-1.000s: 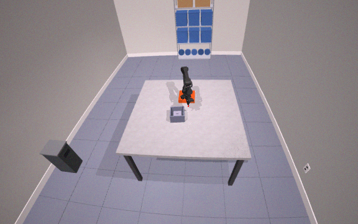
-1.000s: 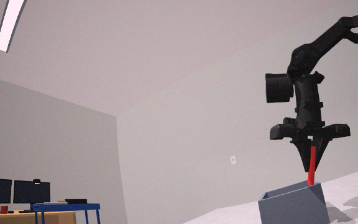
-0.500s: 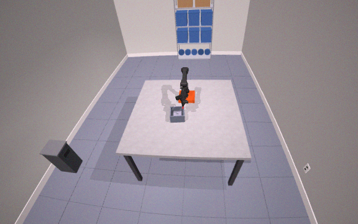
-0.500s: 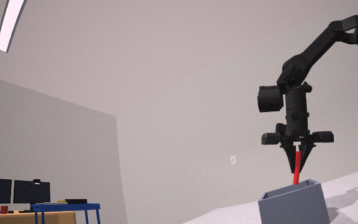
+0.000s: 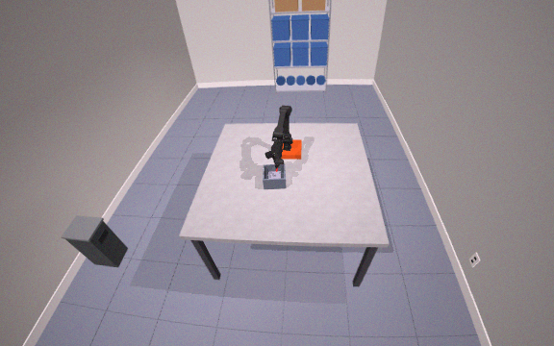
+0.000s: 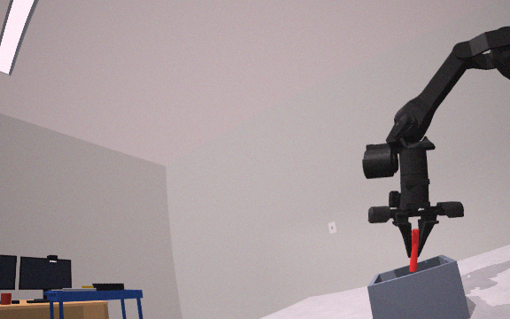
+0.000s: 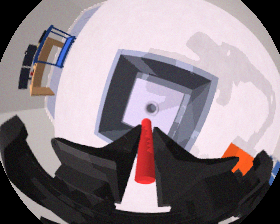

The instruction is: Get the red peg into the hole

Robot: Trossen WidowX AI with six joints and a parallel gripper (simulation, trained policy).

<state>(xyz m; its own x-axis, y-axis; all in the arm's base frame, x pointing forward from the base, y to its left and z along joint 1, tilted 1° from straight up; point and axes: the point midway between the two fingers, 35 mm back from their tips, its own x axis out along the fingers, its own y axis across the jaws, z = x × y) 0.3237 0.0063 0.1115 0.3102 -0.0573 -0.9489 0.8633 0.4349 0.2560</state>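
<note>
My gripper tip is 10 mm past the red peg, 10 mm to the right of it and 10 mm below it. From my gripper tip the other things lie so: plate: 20 mm ahead, 10 mm to the right, 80 mm below; grey box: 20 mm ahead, 10 mm to the right, 90 mm below.
</note>
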